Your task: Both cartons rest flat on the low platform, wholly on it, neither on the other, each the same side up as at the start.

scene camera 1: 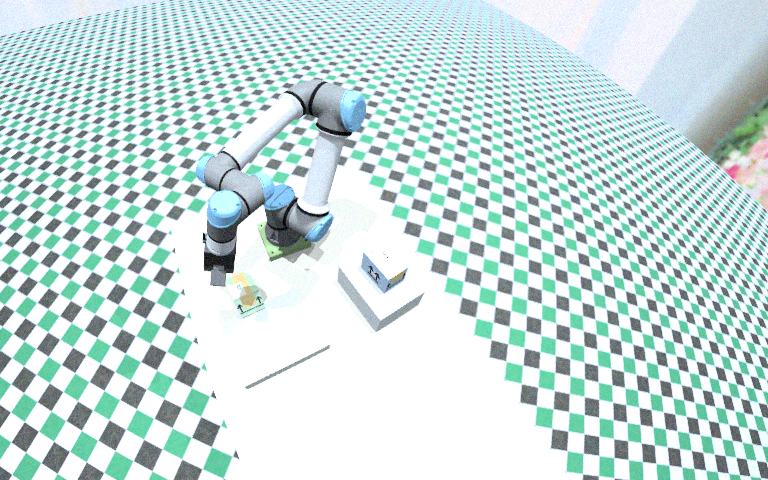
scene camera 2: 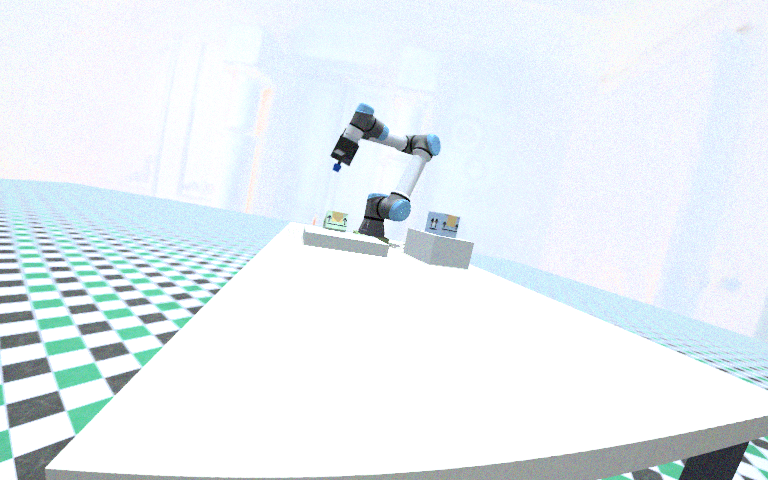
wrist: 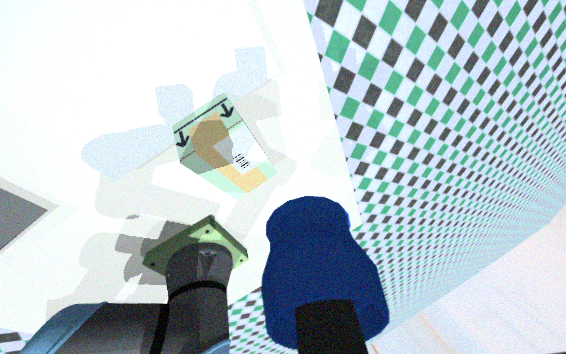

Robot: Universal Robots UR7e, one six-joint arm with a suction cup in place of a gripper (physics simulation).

Labels:
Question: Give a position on a low white platform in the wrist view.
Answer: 108, 88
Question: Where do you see the suction cup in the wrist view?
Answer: At 313, 256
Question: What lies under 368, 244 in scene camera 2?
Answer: A low white platform.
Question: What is the suction cup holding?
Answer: Nothing.

